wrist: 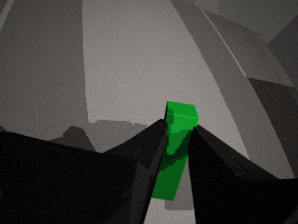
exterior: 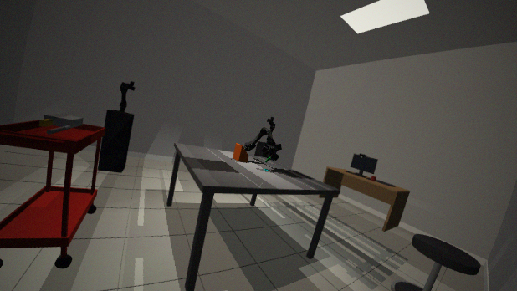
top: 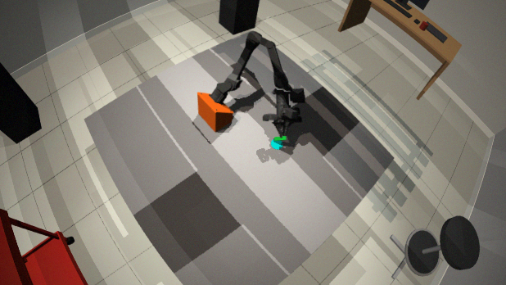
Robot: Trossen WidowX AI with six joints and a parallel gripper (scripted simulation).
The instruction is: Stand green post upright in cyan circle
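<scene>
Right now the cyan circle is 30 mm behind my gripper tip, 20 mm to the left of it and 120 mm below it. From my gripper tip the other things lie so: green post: 10 mm behind, 20 mm below.
</scene>
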